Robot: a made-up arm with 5 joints.
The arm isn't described. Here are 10 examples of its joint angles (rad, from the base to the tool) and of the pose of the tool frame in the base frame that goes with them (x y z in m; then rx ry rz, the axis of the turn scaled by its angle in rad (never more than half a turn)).
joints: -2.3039 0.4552 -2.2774 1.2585 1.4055
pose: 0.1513 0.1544 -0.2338 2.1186 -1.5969 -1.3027
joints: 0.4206 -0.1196 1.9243 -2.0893 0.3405
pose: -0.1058 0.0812 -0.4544 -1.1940 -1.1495 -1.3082
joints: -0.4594 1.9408 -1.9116 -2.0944 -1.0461
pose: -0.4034 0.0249 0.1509 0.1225 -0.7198 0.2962
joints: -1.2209 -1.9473 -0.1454 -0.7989 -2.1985
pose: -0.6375 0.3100 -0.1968 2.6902 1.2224 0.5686
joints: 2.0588 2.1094 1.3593 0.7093 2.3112
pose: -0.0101 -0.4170 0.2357 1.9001 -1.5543 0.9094
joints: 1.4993 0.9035 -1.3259 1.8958 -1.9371
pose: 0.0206 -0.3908 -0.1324 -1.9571 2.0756 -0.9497
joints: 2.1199 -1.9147 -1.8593 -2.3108 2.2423
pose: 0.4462 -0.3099 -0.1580 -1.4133 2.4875 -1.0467
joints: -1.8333 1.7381 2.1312 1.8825 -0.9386
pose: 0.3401 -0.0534 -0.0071 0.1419 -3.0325 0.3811
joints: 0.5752 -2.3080 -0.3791 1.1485 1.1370
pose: -0.1691 -0.4349 0.1271 -1.1793 0.2712 1.1198
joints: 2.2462 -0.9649 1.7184 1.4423 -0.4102
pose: 0.4688 0.1850 -0.3070 -0.8524 -0.2395 -2.6432
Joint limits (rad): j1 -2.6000..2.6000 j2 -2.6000..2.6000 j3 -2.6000..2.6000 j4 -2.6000..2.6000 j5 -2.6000..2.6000
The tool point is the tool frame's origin. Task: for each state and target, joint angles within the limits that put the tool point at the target. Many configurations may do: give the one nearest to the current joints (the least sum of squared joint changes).
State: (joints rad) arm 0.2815 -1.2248 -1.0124 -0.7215 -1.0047
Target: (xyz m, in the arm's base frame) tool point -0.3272 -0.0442 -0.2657
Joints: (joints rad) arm 0.0669 -1.0500 -1.3181 -0.5995 -0.9801
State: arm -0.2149 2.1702 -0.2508 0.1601 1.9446
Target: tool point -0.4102 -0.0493 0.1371
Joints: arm 0.4628 1.7446 0.1559 0.3972 2.1626
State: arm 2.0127 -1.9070 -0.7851 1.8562 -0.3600
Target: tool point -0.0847 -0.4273 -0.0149
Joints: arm 1.0230 -1.7786 -1.4851 1.7163 -0.5970
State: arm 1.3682 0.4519 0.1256 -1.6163 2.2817
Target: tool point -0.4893 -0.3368 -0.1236
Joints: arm 1.5016 0.9311 0.0665 -1.4080 2.1949
